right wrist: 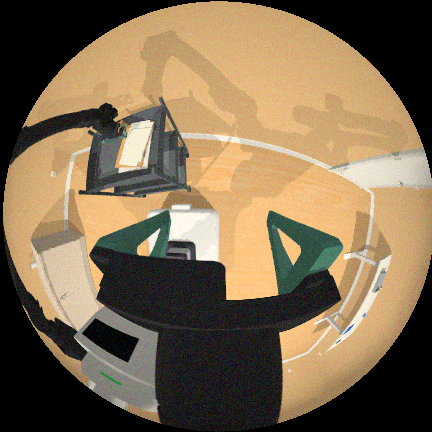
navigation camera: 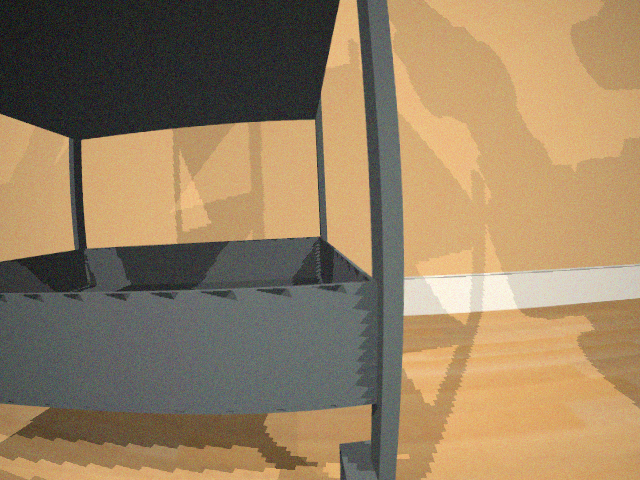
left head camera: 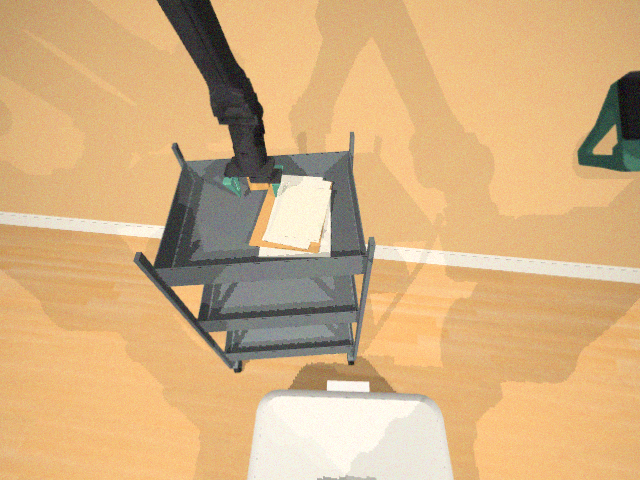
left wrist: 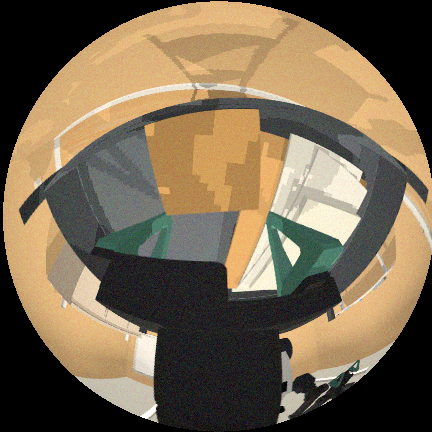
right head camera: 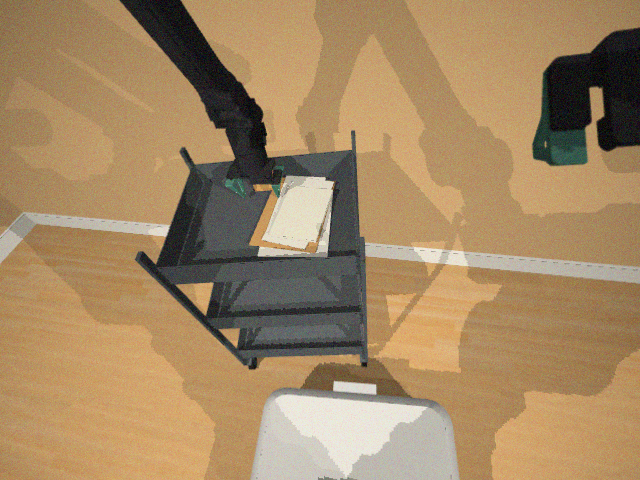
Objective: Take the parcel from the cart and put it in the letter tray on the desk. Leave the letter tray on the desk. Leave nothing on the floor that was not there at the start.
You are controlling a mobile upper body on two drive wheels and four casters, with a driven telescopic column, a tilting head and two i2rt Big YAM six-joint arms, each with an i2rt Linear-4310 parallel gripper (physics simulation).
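Frame: origin at the left arm's base, x left, y back, z up, level; centimetres.
Where they show: left gripper, between the fingertips: (right wrist: 119, 138) (left head camera: 258, 195) (left wrist: 218, 216) (right head camera: 261, 196); right gripper, between the fingertips: (right wrist: 218, 215) (left head camera: 635, 155) (right head camera: 598, 147).
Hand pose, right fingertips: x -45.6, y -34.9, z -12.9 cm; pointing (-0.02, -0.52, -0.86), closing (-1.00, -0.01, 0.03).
Observation:
Things, the pixels of their top centre, and the offset from my right fingertips.
- brown box, centre of its top: (left wrist: 203, 165) (left head camera: 256, 167) (right head camera: 259, 168) dy -39.7, dx +47.7, dz -35.7 cm
- orange envelope, centre of its top: (left wrist: 293, 246) (left head camera: 293, 210) (right head camera: 294, 210) (right wrist: 132, 143) dy -29.0, dx +37.6, dz -40.3 cm
The parcel, a brown box (left head camera: 258, 184) (right head camera: 262, 187) (left wrist: 210, 165), lies on the top shelf of the grey cart (left head camera: 258, 271) (right head camera: 258, 269) (navigation camera: 180, 351), left of the papers. My left gripper (left head camera: 257, 193) (right head camera: 261, 194) (left wrist: 218, 216) is open over that shelf. In the left wrist view the parcel shows just beyond the fingertips, roughly between their lines; the arm hides part of it in the head views. My right gripper (right wrist: 218, 215) is open and empty, well to the right of the cart. I cannot make out the letter tray in any view.
White papers (left head camera: 297, 214) (right head camera: 299, 214) (right wrist: 136, 145) lie over an orange envelope (left head camera: 261, 227) beside the parcel. Cart posts rise at its corners. My white base (left head camera: 351, 439) is in front of the cart. The right wrist view shows a beige cabinet (right wrist: 65, 280) and a grey machine (right wrist: 120, 360).

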